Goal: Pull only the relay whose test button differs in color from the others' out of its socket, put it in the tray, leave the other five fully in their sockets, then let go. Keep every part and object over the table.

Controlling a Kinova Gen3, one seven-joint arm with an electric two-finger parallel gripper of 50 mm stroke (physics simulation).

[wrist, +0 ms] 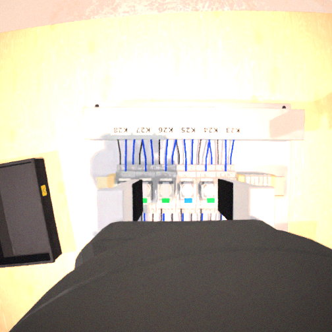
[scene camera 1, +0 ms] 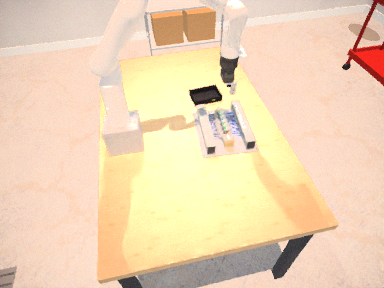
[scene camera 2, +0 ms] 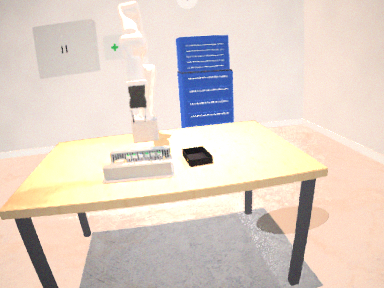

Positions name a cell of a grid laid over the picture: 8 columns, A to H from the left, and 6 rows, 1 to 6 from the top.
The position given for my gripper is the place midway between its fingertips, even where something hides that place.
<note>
I see my gripper (wrist: E4) and a panel (wrist: G3).
</note>
